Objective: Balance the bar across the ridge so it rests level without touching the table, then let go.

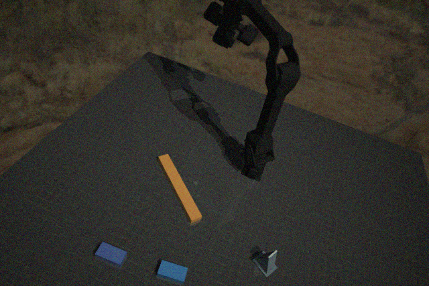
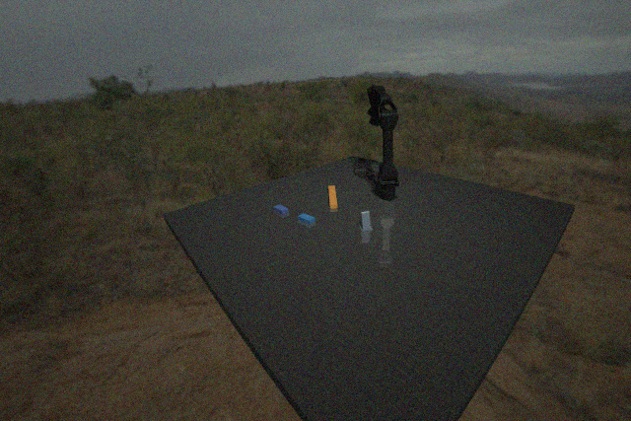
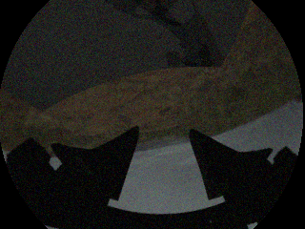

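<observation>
My gripper tip is 50 cm short of the orange bar, 6 cm to the right of it and 27 cm above it.
</observation>
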